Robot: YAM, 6 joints.
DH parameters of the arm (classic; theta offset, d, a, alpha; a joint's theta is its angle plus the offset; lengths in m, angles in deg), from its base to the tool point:
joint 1: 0 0.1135 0.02 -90
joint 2: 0 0 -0.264 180
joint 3: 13.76 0 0.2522 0
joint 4: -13.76 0 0.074 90
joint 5: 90 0 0 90
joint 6: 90 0.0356 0 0
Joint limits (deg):
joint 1: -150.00..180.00
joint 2: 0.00..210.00
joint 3: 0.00..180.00
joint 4: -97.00..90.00
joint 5: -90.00..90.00
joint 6: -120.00..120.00
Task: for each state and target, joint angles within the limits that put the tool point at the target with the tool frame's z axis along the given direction. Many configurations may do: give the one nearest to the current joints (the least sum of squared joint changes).
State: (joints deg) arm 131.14 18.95 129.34 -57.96 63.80 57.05
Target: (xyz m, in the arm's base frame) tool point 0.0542 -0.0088 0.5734 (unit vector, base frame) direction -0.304 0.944 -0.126
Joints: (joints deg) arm 146.88 59.13 143.40 -93.56 38.66 57.05
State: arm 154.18 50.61 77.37 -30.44 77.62 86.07
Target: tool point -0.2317 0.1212 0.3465 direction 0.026 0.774 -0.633
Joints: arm 158.07 80.85 81.59 -68.03 46.68 86.07
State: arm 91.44 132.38 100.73 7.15 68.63 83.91
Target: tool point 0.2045 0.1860 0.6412 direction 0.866 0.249 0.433
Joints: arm 45.57 96.57 140.97 -15.49 26.37 83.91
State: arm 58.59 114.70 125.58 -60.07 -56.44 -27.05
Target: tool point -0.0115 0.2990 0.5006 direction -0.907 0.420 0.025
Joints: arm 85.81 83.16 97.52 -10.30 -69.29 -27.05
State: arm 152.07 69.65 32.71 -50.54 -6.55 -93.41
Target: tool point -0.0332 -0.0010 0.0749 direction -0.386 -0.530 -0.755
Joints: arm 137.44 30.01 0.11 -65.71 -40.65 -93.41
